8 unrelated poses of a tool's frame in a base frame.
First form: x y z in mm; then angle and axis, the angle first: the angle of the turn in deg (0 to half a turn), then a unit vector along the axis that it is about.
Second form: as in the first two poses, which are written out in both.
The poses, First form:
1: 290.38, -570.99, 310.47, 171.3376, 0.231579, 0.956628, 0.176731
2: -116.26, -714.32, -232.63, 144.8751, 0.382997, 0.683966, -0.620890
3: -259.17, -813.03, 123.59, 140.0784, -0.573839, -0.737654, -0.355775
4: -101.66, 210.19, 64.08, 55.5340, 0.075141, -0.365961, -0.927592
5: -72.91, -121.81, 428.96, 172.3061, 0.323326, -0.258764, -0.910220
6: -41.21, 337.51, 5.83, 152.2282, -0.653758, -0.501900, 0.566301
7: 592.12, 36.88, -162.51, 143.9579, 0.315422, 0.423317, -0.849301
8: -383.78, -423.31, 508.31, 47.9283, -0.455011, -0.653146, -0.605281
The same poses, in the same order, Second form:
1: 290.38, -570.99, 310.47, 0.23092, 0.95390, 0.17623, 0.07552
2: -116.26, -714.32, -232.63, 0.36514, 0.65209, -0.59195, 0.30175
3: -259.17, -813.03, 123.59, -0.53937, -0.69334, -0.33440, 0.34138
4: -101.66, 210.19, 64.08, 0.03501, -0.17049, -0.43214, 0.88485
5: -72.91, -121.81, 428.96, 0.32260, -0.25818, -0.90817, 0.06709
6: -41.21, 337.51, 5.83, -0.63465, -0.48723, 0.54975, 0.23999
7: 592.12, 36.88, -162.51, 0.29995, 0.40255, -0.80764, 0.30937
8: -383.78, -423.31, 508.31, -0.18481, -0.26529, -0.24584, 0.91380
